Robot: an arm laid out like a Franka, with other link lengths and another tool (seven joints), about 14 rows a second.
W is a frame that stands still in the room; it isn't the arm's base.
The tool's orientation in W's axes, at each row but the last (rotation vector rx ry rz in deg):
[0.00 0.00 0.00]
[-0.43 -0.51 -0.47]
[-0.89 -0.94 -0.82]
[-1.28 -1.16 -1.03]
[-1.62 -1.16 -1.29]
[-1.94 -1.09 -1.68]
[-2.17 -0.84 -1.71]
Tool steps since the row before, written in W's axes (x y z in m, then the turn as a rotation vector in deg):
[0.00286 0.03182 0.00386 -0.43 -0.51 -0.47]
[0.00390 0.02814 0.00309 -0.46 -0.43 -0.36]
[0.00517 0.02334 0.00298 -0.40 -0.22 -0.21]
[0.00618 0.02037 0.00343 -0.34 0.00 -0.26]
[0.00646 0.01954 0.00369 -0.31 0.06 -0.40]
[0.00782 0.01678 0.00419 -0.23 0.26 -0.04]
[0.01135 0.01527 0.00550 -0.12 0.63 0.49]
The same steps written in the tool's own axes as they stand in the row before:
[0.00286 0.03182 0.00386 -0.43 -0.51 -0.47]
[0.00370 0.02815 0.00327 -0.46 -0.43 -0.36]
[0.00489 0.02336 0.00326 -0.40 -0.22 -0.21]
[0.00589 0.02040 0.00376 -0.35 0.00 -0.25]
[0.00610 0.01957 0.00412 -0.32 0.06 -0.39]
[0.00741 0.01685 0.00461 -0.24 0.25 -0.03]
[0.01098 0.01539 0.00592 -0.13 0.61 0.52]

